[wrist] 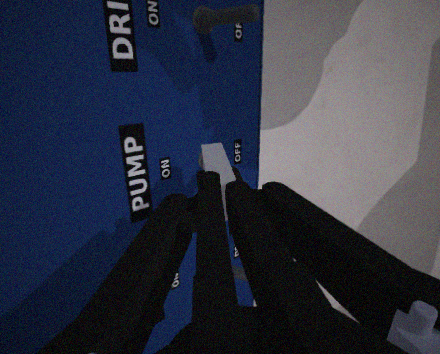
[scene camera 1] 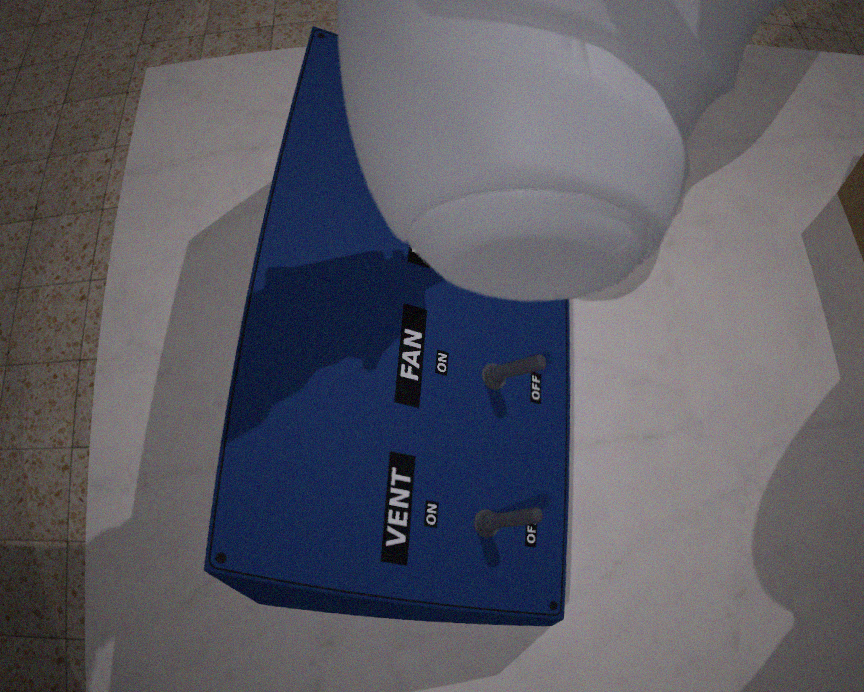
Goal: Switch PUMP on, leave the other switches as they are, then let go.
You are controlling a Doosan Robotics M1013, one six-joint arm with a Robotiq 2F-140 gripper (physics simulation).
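Frame: origin at the arm's base, x ahead, y left, z up, level; centimetres.
Where they show: gripper, fingertip midpoint: [wrist: 212,160].
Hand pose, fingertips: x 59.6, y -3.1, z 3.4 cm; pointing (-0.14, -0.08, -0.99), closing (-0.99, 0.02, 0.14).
Each offset is from my fingertips to the top centre of the thing. "*": to the spot under its first point. Level surfaces: height alone.
The blue switch panel [scene camera 1: 317,497] [wrist: 65,100] carries the switches. The PUMP label {dx +6.0, dy +0.7, dz -1.3 cm} [wrist: 136,172] shows in the wrist view; its switch base {* dx +0.3, dy +1.2, dz -4.3 cm} [wrist: 201,160] peeks out at the left of the fingertips, and its lever is hidden, so I cannot tell its position. My gripper [wrist: 212,160] is shut and empty, its tips over the PUMP switch between the ON and OFF labels; the arm hides it in the scene view. The FAN lever {dx -1.1, dy +13.4, dz -1.2 cm} [scene camera 1: 517,368] and VENT lever {dx +0.0, dy +25.4, dz -1.2 cm} [scene camera 1: 512,519] point to OFF. The DRIVE lever {dx -3.2, dy -10.5, dz -1.2 cm} [wrist: 230,16] also points to OFF.
The white arm [scene camera 1: 519,144] covers the panel's upper right part in the scene view. The panel lies on a pale marble-like table top {dz -14.2 cm} [scene camera 1: 670,403]. A tiled floor [scene camera 1: 50,324] shows beyond the table's left edge.
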